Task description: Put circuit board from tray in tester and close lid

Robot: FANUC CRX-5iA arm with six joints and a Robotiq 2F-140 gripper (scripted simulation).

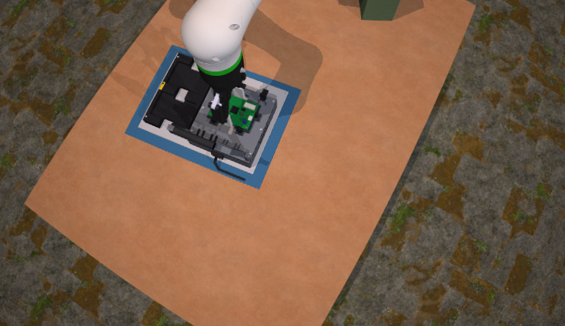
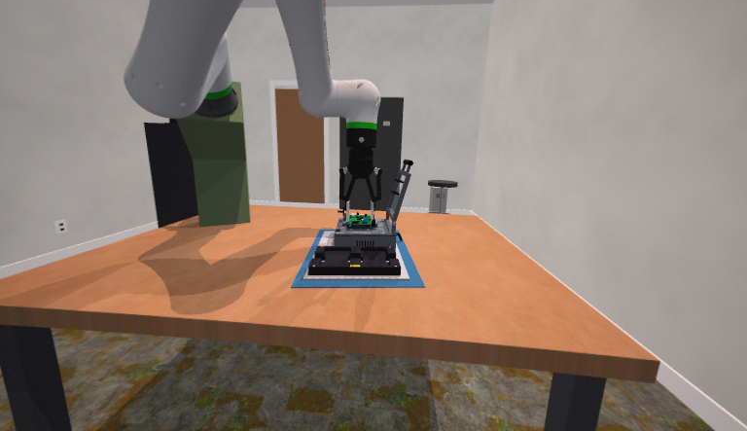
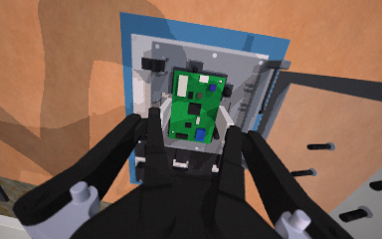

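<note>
My gripper is now 2 cm above the green circuit board. Also, from my hand: lid 12 cm ahead, 8 cm above; pin plate 1 cm ahead, 1 cm to the left, 3 cm below; latch hook 6 cm behind, 6 cm to the left, 1 cm below.
</note>
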